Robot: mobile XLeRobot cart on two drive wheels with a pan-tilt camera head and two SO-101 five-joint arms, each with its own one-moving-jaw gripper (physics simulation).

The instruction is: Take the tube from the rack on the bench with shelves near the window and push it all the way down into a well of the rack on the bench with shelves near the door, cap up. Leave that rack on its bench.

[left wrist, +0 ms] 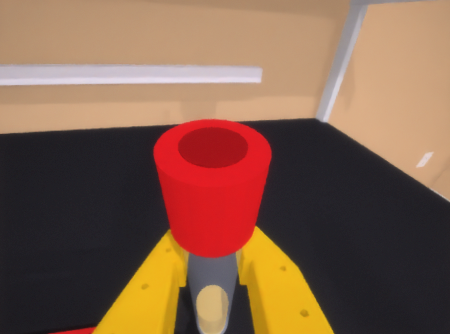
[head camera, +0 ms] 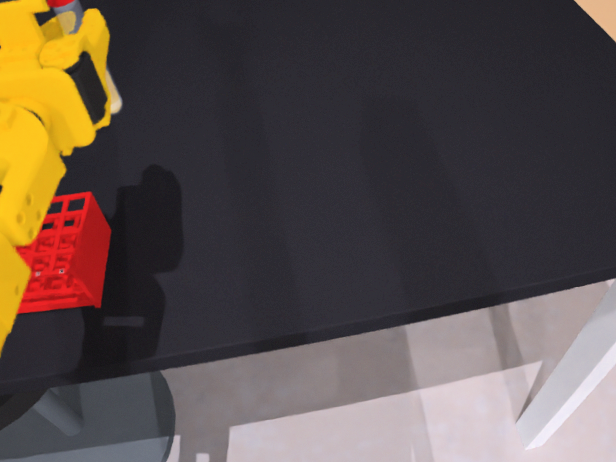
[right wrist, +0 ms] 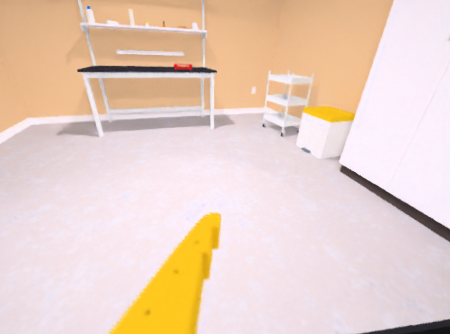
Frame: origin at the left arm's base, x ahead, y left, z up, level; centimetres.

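Seen in the pictures: left end effector, tool point: (left wrist: 195,228) (head camera: 73,18); right end effector, tool point: (right wrist: 219,226).
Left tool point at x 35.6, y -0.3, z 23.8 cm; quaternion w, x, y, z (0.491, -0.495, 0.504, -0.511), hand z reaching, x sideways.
Observation:
Offsets run from my left tool point to a thing's middle. "pt": to the spot under its first point. Level surfaces: height alone.
My left gripper (head camera: 64,24) (left wrist: 212,265) is shut on the tube, its jaws pressing the sides just below the red cap. The tube @[dz -1.6, dx -1.0, dy -0.6 cm] (head camera: 115,97) (left wrist: 212,200) is held cap up over the black bench top @[dz -25.0 cm] (head camera: 350,160) (left wrist: 85,200). In the head camera it is past the red rack's far side, not over its wells. The red rack @[pt dz -22.4, dx -1.3, dy +6.3 cm] (head camera: 95,255) (left wrist: 75,331) stands on this bench at the left, partly hidden by the left arm; its edge shows at the bottom left of the left wrist view. My right gripper (right wrist: 216,222) is open and empty over the floor, one notched jaw showing.
Bench front edge (head camera: 320,334) and white leg @[pt dz -67.7, dx +5.3, dy -52.8 cm] (head camera: 570,370) show in the head camera. A round stool base @[dz -99.7, dx +8.8, dy +44.4 cm] (head camera: 125,415) is below the bench. Across the room are another bench @[dz -25.0 cm] (right wrist: 125,69) with a red rack (right wrist: 183,67), a cart (right wrist: 285,99), a yellow-lidded bin (right wrist: 325,132) and a white cabinet (right wrist: 400,100).

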